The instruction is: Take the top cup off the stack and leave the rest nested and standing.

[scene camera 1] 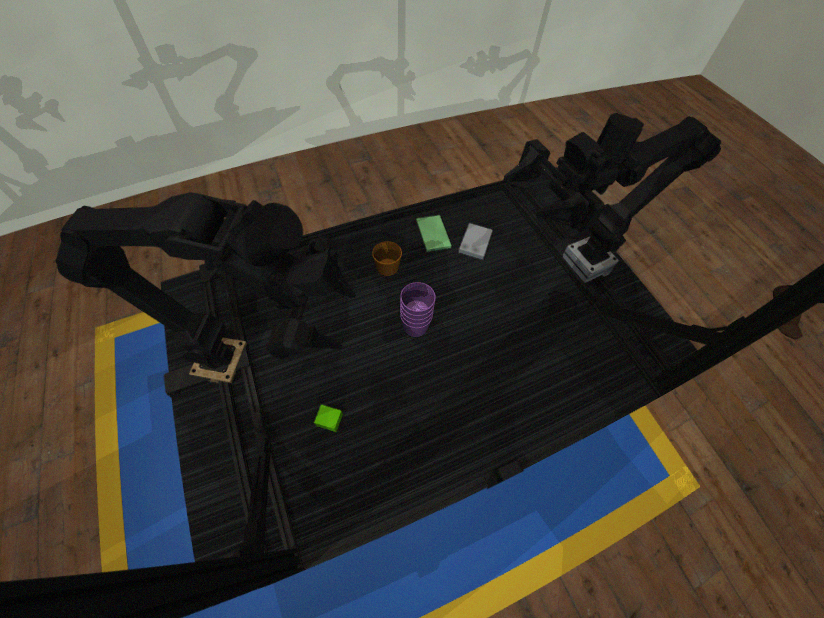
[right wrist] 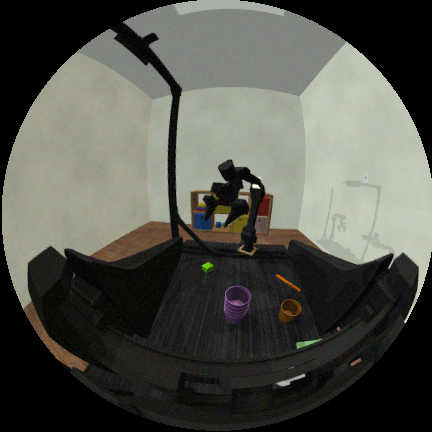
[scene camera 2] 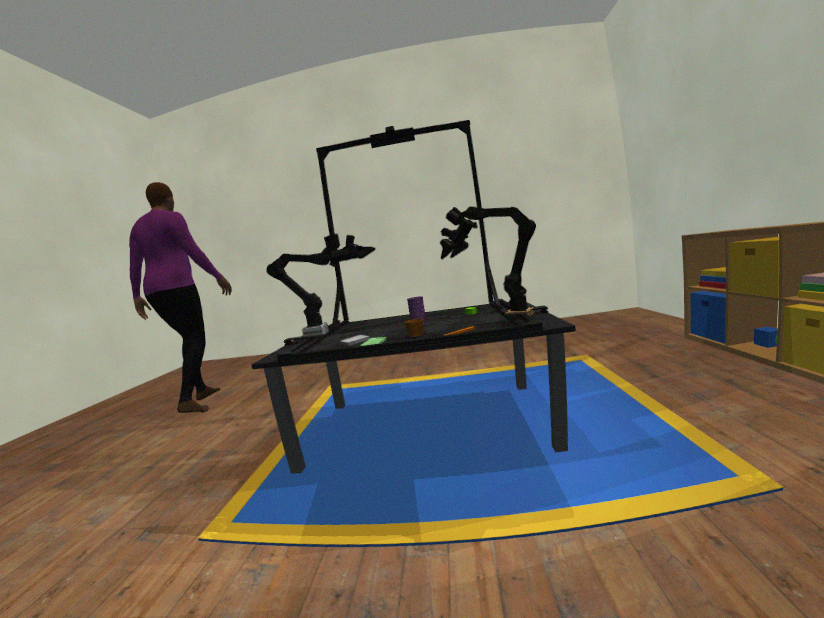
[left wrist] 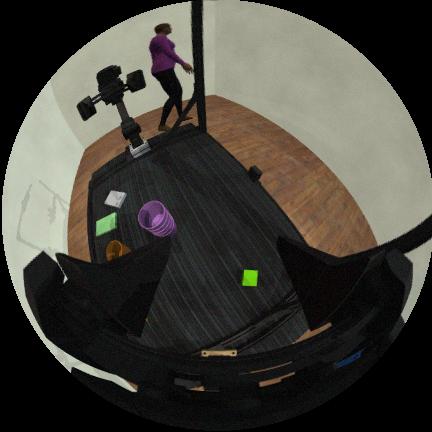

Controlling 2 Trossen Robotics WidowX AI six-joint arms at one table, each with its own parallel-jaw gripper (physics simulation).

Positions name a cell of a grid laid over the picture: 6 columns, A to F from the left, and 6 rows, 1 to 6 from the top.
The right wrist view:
my left gripper: C4
my right gripper: D4
